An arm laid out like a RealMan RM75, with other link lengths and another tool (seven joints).
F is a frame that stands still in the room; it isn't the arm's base.
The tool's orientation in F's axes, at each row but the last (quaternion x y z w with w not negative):
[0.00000, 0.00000, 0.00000, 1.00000]
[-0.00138, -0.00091, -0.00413, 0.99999]
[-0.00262, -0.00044, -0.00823, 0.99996]
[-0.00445, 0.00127, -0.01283, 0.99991]
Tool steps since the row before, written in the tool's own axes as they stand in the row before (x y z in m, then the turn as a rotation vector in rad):
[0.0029, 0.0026, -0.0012, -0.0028, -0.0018, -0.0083]
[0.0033, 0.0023, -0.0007, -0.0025, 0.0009, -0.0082]
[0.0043, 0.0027, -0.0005, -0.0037, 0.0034, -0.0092]
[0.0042, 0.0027, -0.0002, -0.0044, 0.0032, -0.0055]
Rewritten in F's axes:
[0.0029, 0.0026, -0.0012, -0.0028, -0.0018, -0.0083]
[0.0033, 0.0023, -0.0007, -0.0025, 0.0009, -0.0082]
[0.0043, 0.0026, -0.0005, -0.0036, 0.0034, -0.0092]
[0.0043, 0.0026, -0.0002, -0.0043, 0.0033, -0.0055]

